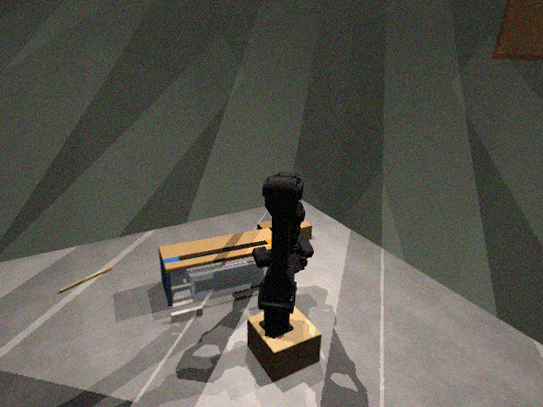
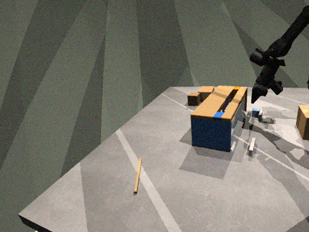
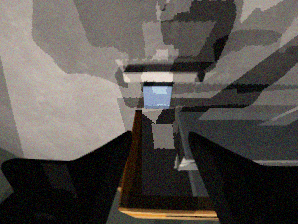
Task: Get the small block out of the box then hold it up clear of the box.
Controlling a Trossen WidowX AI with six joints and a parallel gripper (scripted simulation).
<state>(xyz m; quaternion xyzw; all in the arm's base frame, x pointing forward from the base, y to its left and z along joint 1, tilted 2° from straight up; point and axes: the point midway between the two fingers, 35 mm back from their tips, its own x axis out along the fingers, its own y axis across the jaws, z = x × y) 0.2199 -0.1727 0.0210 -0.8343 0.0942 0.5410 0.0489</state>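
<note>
My gripper tip is now 2 cm past the blue block and 6 cm above it. The rest, counted from my gripper tip: box: 10 cm ahead, 14 cm to the left, 1 cm below; then thin wooden stick: 39 cm ahead, 50 cm to the left, 7 cm below.
</note>
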